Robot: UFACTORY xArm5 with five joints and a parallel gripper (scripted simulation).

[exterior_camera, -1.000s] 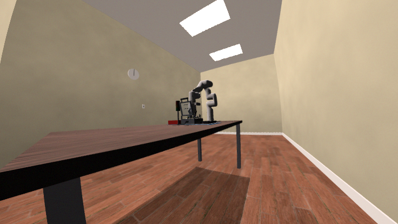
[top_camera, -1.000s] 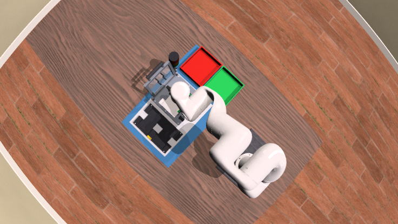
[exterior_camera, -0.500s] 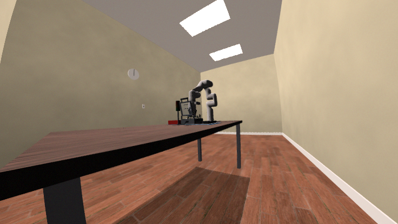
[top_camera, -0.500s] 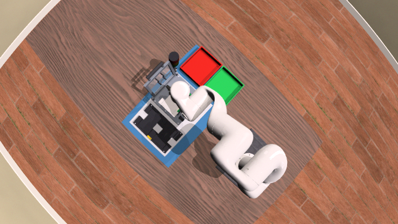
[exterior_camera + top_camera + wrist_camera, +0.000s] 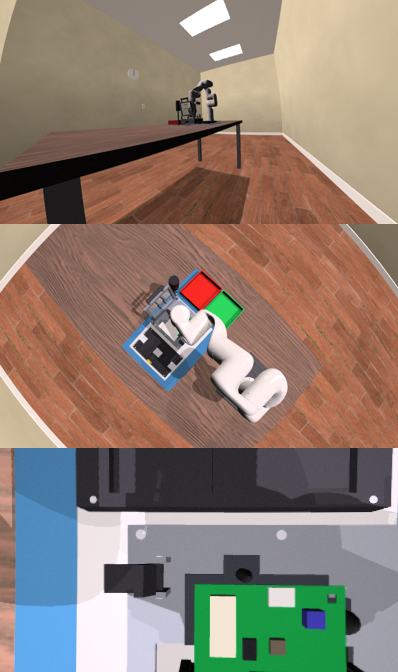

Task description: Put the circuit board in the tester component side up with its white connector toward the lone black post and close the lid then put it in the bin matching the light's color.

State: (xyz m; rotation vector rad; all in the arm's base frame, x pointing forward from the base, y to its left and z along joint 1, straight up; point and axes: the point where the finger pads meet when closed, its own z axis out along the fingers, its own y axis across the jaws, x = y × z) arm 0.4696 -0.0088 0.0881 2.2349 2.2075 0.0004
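Now: the green circuit board right at my hand. Also, from my hand: green bin 20 cm to the right, 11 cm behind, 8 cm below; tester lid 12 cm ahead, 9 cm above; red bin 20 cm to the right, 8 cm below, 4 cm ahead.
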